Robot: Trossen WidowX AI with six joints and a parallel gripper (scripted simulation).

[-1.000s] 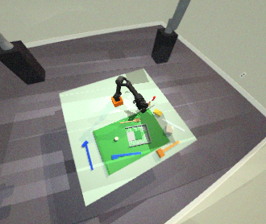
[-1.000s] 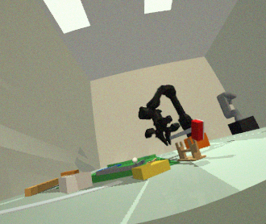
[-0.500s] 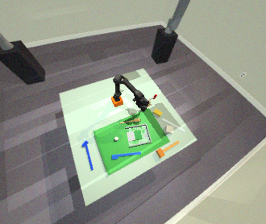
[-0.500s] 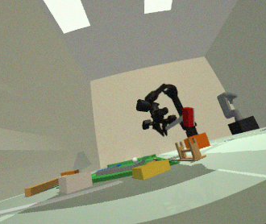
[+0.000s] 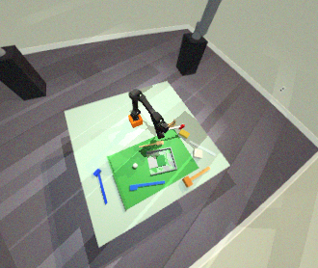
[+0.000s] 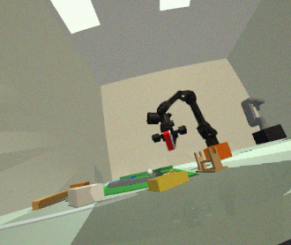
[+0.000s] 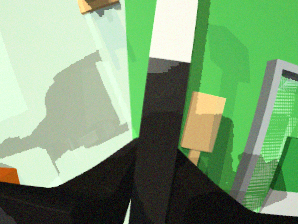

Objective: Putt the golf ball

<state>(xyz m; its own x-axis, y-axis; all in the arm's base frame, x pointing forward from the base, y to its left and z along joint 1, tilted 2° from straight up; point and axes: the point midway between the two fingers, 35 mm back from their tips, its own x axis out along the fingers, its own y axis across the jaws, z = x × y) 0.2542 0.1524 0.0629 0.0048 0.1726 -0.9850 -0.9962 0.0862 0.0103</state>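
The wooden stick is 11 cm below my gripper tip, 7 cm to the right of it and 5 cm ahead of it. From my gripper tip the other things lie so: green turf (23 cm ahead, 14 cm to the right, 12 cm below); yellow block (28 cm to the left, 11 cm below, 5 cm ahead); stand (19 cm to the left, 9 cm below, 9 cm behind).
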